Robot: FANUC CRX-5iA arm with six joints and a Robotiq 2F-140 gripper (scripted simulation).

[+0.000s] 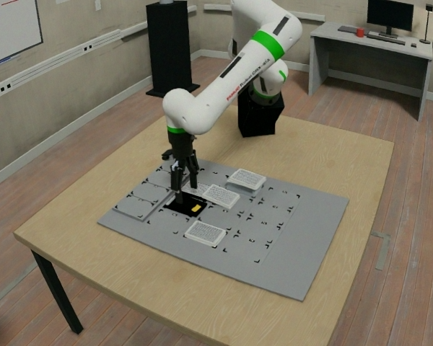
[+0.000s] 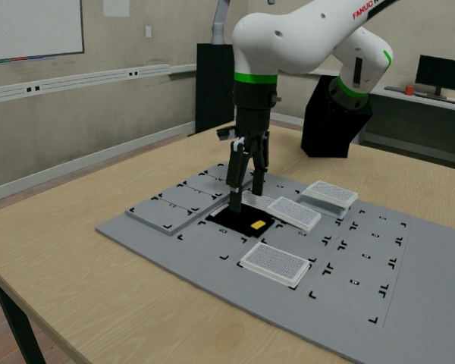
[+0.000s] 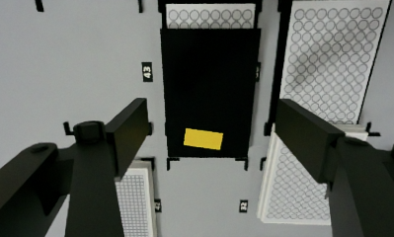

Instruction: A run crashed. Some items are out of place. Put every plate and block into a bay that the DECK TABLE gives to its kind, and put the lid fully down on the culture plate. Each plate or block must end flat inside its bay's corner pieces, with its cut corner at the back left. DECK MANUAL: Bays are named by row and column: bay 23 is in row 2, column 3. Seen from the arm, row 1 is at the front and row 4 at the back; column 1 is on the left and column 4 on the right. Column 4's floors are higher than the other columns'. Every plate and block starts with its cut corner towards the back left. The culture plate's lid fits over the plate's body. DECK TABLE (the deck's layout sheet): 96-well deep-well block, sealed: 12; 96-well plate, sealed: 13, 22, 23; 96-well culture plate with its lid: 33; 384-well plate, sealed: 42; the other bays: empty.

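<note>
Right now the lid is 70 mm below my hand. Also, from my hand: 384-well plate: 150 mm to the left, 100 mm ahead, 80 mm below; bay label 43: 90 mm below, 60 mm ahead, 20 mm to the right; 96-well plate: 110 mm behind, 80 mm below, 30 mm to the right.
</note>
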